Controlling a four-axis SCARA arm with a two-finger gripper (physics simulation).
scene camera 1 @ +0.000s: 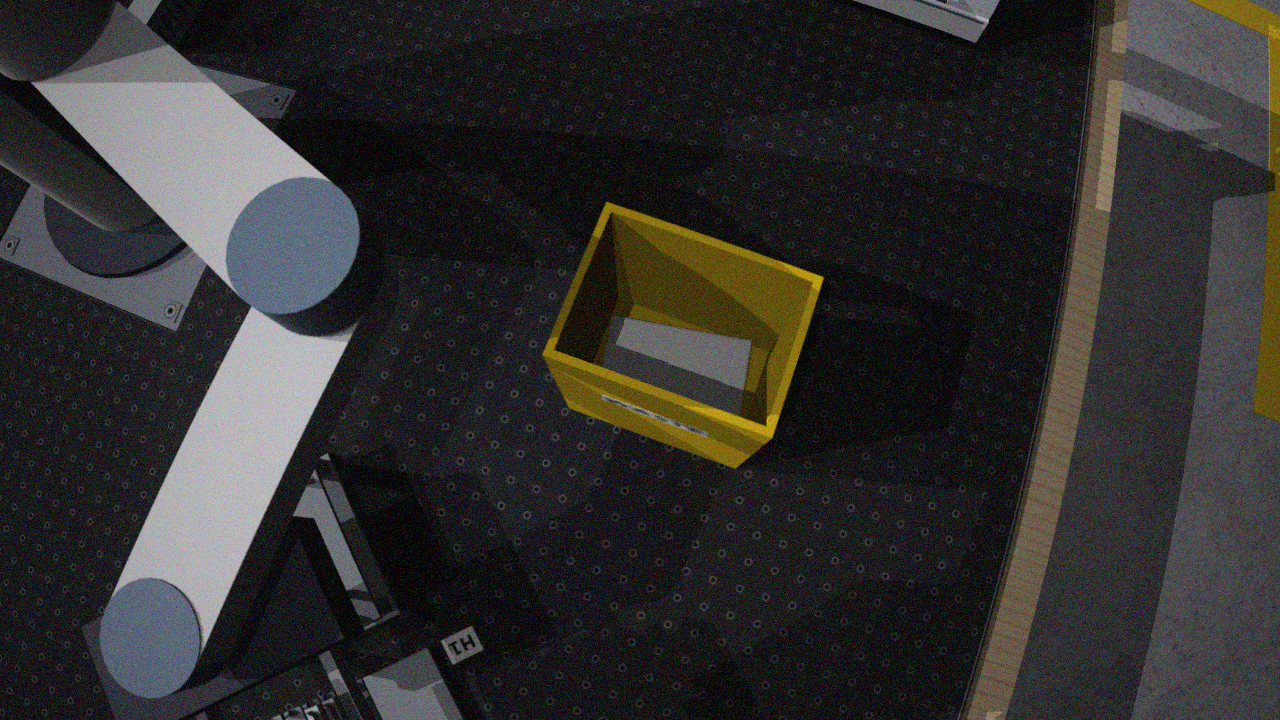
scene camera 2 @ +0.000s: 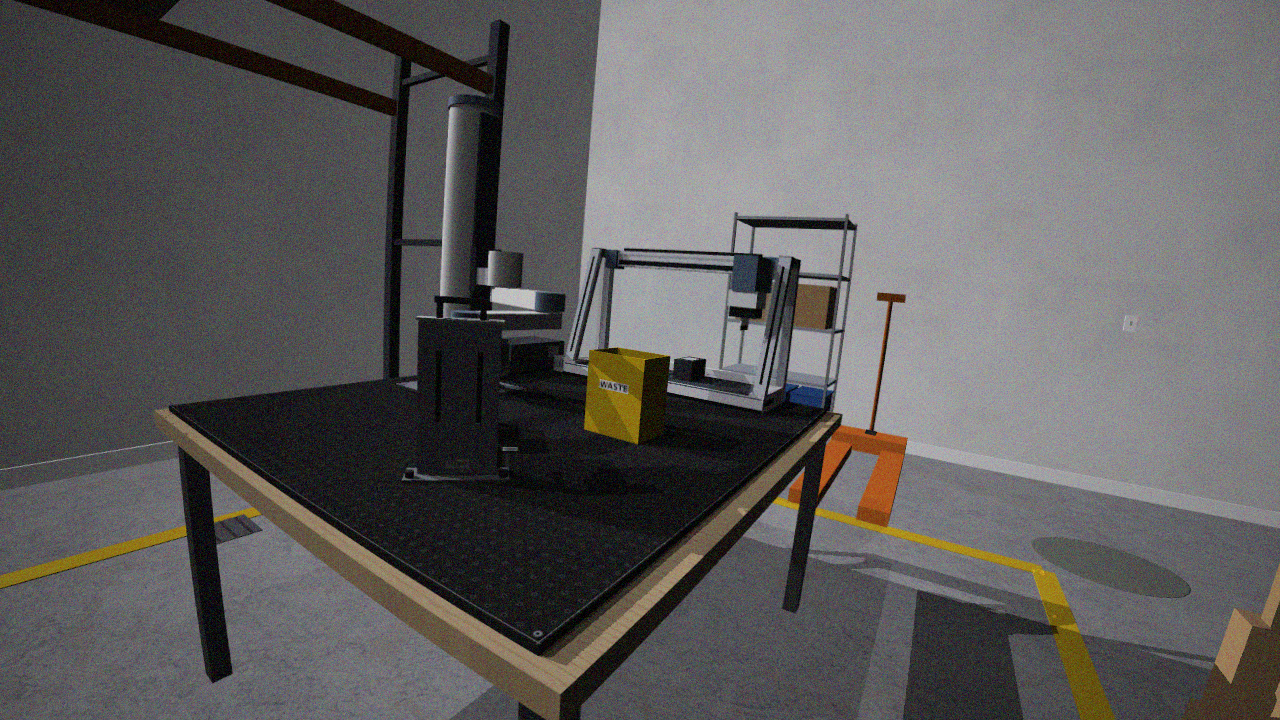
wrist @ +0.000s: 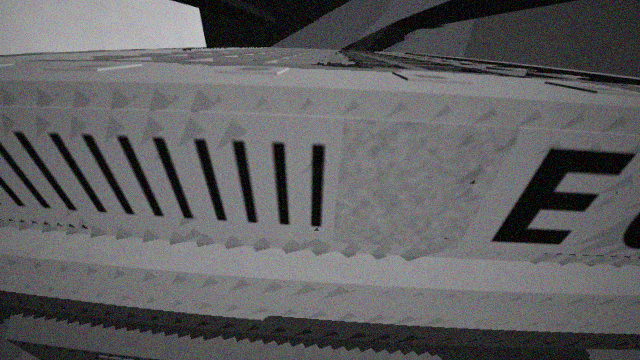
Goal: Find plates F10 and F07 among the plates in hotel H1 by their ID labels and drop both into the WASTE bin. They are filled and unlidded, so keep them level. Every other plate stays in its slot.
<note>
In view: an RG stand [scene camera 1: 315, 503].
</note>
